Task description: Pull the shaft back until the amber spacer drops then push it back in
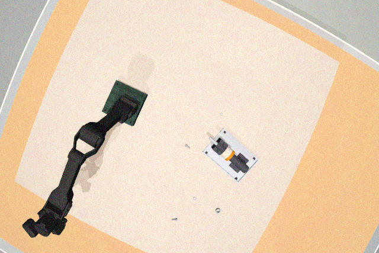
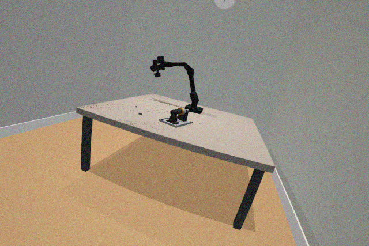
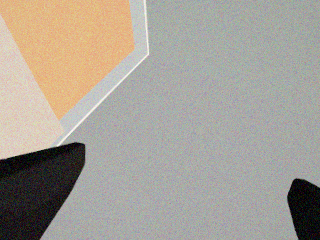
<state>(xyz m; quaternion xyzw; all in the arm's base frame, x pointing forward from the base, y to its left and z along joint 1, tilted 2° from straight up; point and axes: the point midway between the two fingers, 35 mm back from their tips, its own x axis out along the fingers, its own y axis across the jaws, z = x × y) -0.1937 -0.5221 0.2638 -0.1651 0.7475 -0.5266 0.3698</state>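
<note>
My gripper tip is 67 cm short of the cream spacer, 47 cm to the right of it and 23 cm above it. From my gripper tip the other things lie so: shaft (67 cm ahead, 47 cm to the left, 23 cm below); amber spacer (69 cm ahead, 46 cm to the left, 23 cm below).
</note>
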